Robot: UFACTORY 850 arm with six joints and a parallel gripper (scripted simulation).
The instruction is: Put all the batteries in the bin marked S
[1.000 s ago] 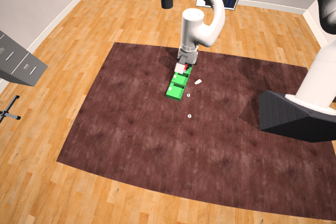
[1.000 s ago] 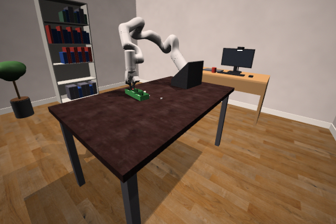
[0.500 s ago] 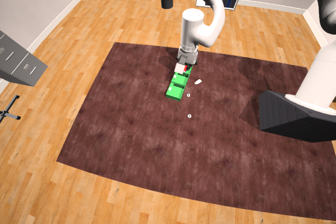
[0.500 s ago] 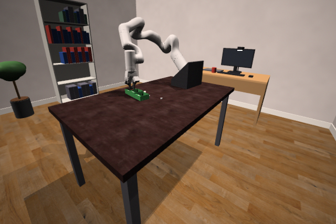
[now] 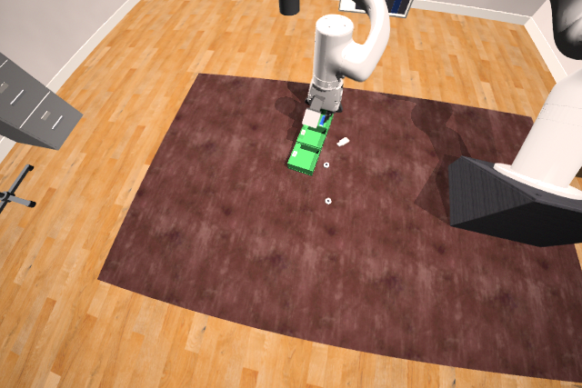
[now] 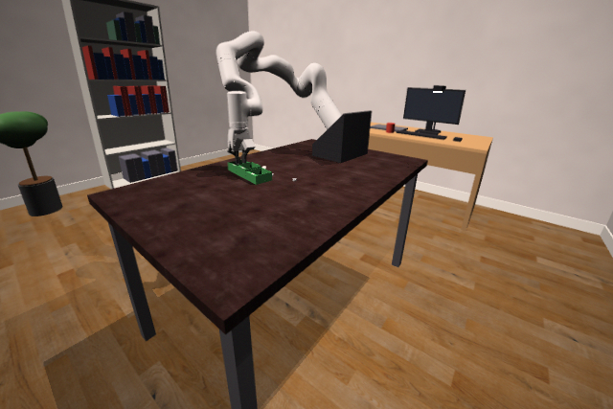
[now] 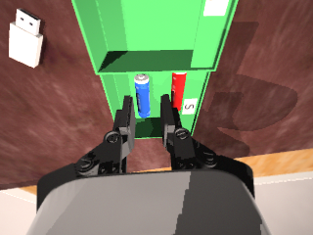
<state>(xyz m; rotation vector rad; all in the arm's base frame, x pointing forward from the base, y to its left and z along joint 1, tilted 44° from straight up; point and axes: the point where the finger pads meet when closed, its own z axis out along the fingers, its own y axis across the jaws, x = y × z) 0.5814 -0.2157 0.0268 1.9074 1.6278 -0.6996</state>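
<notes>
Now: hand 4 cm above the blue battery. Round my hand: green bin 2 cm ahead, 8 cm to the left, 3 cm below; white block 9 cm behind, 7 cm to the left, 5 cm below; red battery 3 cm ahead, 4 cm below.
</notes>
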